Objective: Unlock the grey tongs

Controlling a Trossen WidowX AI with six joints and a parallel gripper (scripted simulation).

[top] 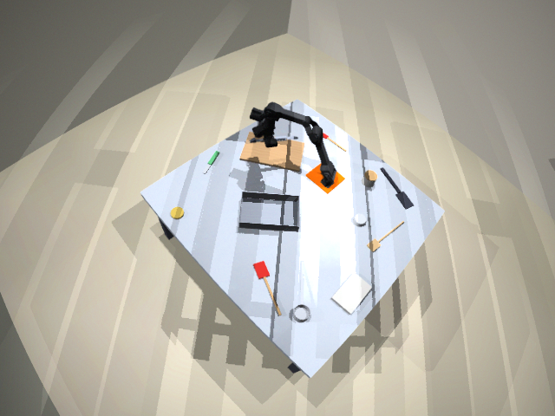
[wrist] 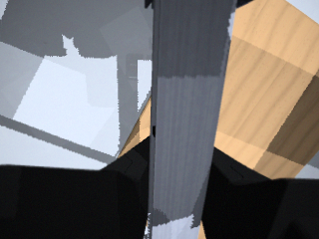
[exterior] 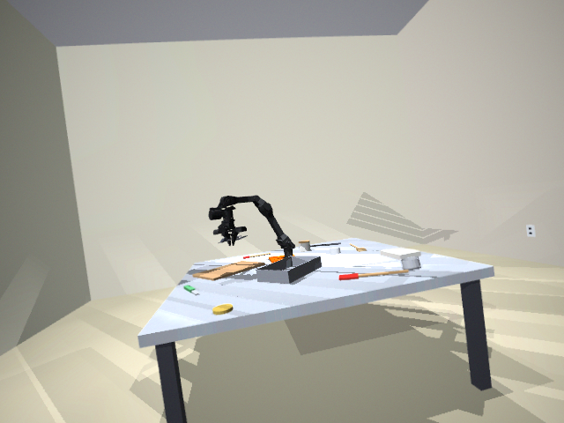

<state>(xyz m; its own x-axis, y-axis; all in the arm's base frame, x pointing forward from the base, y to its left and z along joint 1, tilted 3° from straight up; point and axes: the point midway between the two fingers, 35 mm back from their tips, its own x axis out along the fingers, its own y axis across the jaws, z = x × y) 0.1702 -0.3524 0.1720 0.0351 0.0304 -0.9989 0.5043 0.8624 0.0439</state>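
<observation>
Right now my gripper tip is 15 cm above the wooden board, 11 cm past it and 3 cm to the left of it. From my gripper tip the other things lie so: cork-topped cylinder: 51 cm to the left, 38 cm behind, 12 cm below; then red spatula: 54 cm to the left, 50 cm ahead, 15 cm below; then roasting tin: 27 cm to the left, 23 cm ahead, 13 cm below.
</observation>
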